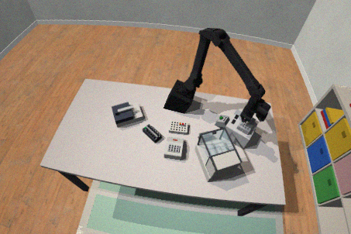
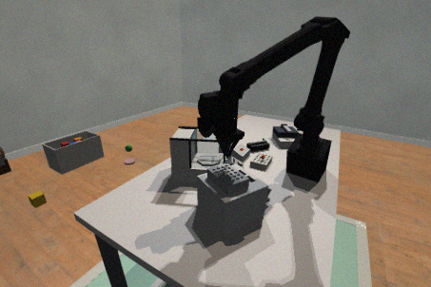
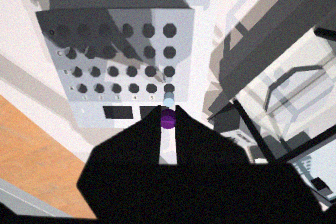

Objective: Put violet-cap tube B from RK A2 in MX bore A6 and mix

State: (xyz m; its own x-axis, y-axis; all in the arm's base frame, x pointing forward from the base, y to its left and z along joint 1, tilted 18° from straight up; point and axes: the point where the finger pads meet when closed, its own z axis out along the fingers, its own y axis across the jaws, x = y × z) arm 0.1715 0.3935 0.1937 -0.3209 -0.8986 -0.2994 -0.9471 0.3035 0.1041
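The tube B lies 20 mm below my hand. Round my hand: mixer block 30 mm behind, 40 mm to the left, 70 mm below; then green start key 90 mm behind, 130 mm to the right, 150 mm below; then print key 70 mm ahead, 220 mm to the right, 150 mm below.
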